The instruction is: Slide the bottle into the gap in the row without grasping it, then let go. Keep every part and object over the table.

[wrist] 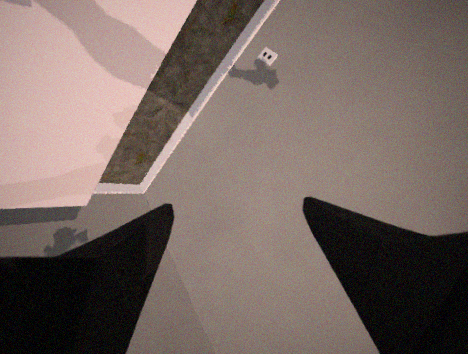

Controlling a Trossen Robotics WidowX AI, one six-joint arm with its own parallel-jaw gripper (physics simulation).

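Frame: origin at the arm's base, x ahead, y left, z up, level; millimetres.
Where they show: gripper, fingertip midpoint: (238, 207).
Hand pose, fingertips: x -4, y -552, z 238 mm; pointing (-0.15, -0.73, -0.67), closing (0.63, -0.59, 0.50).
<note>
After its pixels a point has its place.
My gripper (238, 207) {y -552, x -4, z 238 mm} is open, its two black fingers wide apart in the lower half of the wrist view, with no object between the tips. The bottle, the row and its gap do not show in this view. A pale pinkish surface (45, 100) {y -504, x -170, z -125 mm}, which looks like a table top, fills the upper left, beyond the left fingertip. Soft shadows lie across it.
The pale surface ends in a grey edge at lower left. A dark brown strip (165, 100) with a white border (204, 95) runs beside it. Past it is a plain grey-brown surface with a small white square plate (268, 56) bearing two dark slots.
</note>
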